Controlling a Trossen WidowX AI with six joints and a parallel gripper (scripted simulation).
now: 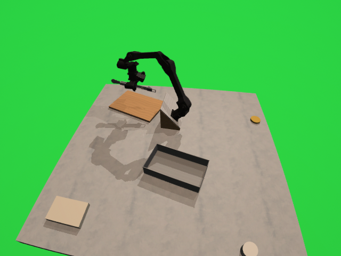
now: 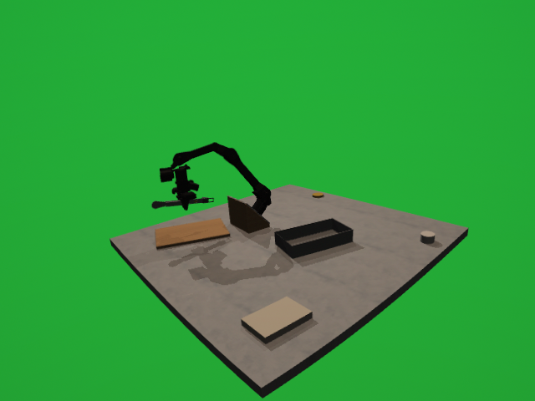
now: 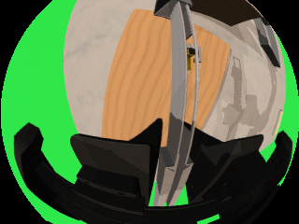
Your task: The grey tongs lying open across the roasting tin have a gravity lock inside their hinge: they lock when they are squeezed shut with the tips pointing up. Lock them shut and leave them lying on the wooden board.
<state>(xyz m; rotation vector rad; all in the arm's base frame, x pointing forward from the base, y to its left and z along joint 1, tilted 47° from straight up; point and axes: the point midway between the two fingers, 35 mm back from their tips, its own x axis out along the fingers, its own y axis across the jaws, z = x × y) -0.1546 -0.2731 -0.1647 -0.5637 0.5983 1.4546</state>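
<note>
Now: the wooden board 120 mm below my gripper tip and 10 mm to the left of it. From my gripper tip the other things lie so: flat block (850 mm ahead, 120 mm below, 100 mm to the right); then orange disc (860 mm to the left, 120 mm below, 20 mm ahead); then grey roasting tin (510 mm ahead, 370 mm to the left, 100 mm below).
</note>
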